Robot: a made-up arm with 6 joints. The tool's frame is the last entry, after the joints.
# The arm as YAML. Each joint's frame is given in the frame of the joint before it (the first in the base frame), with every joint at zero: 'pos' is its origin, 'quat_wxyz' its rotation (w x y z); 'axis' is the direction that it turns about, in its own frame. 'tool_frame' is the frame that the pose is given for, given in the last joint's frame.
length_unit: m
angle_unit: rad
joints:
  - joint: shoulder
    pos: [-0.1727, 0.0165, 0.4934]
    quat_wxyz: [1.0, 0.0, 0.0, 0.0]
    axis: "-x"
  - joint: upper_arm
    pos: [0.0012, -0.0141, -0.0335]
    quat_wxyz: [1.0, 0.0, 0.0, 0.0]
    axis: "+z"
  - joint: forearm
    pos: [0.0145, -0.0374, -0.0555]
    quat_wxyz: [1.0, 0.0, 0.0, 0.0]
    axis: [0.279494, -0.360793, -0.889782]
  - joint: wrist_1
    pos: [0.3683, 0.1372, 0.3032]
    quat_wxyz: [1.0, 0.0, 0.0, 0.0]
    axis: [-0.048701, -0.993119, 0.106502]
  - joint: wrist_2
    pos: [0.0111, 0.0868, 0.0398]
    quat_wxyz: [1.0, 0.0, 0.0, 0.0]
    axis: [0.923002, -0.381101, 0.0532]
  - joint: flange
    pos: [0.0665, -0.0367, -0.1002]
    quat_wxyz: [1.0, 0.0, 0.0, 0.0]
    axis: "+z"
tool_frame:
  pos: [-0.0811, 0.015, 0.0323]
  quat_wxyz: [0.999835, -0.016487, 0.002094, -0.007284]
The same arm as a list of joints. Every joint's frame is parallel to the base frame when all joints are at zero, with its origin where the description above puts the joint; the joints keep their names.
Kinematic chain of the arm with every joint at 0, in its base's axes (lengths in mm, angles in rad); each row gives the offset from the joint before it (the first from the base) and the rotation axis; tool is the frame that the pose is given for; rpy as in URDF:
shoulder: xyz -172.7 16.5 493.4 axis -x
upper_arm: xyz 1.2 -14.1 -33.5 axis +z
forearm: xyz 14.5 -37.4 -55.5 axis 0.279494 -0.360793 -0.889782
wrist_1: xyz 368.3 137.2 303.2 axis -0.048701 -0.993119 0.106502
wrist_2: xyz 11.1 86.8 39.8 axis 0.923002 -0.381101 0.0532
flange: xyz 66.5 -36.7 -100.2 axis +z
tool: xyz -81.1 15 32.3 rpy -0.033 0.0039 -0.0146

